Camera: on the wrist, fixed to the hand. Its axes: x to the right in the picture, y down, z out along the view.
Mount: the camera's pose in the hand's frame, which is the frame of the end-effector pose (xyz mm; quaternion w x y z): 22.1 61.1 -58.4 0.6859 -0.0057 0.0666 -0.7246
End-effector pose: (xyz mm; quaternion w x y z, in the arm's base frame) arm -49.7 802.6 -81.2 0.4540 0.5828 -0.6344 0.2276
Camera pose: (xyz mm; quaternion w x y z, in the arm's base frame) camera -87.3 851.9 -19.6 0.5219 0.8417 0.0161 -0.1377
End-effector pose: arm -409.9 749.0 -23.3 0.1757 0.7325 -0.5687 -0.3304
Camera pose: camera -410.8 703.3 51.2 0.0768 -0.9355 -0.1543 0.3084
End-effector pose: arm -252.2 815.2 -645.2 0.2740 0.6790 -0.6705 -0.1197
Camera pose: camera -271.3 809.0 -560.2 0.1497 0.9580 0.0510 -0.2392
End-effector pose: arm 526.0 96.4 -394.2 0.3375 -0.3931 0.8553 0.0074
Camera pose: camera 441.0 107.6 -377.4 0.1776 -0.8918 0.3242 -0.2608
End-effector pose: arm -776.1 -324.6 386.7 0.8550 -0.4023 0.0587 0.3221
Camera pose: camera -786.0 -327.2 299.9 0.8136 -0.3448 -0.1961 -0.4251
